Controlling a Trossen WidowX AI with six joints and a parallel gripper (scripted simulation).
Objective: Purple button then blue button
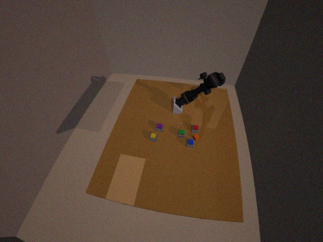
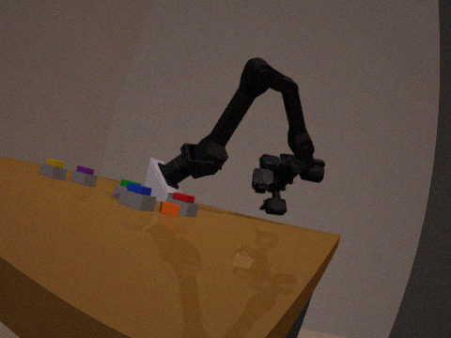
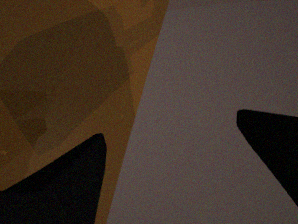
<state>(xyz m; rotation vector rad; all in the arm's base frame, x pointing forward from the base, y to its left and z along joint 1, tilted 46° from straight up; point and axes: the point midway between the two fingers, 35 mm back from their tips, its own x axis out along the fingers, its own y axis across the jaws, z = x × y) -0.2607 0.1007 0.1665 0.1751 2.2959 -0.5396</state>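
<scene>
My gripper tip is 600 mm short of the blue button, 60 mm to the left of it and 30 mm above it. The rest, counted from my gripper tip: orange block 540 mm ahead, 60 mm below, 20 mm to the right; then green button 530 mm ahead, 120 mm to the right, 30 mm below; then red button 470 mm ahead, 30 mm to the right, 30 mm below.
</scene>
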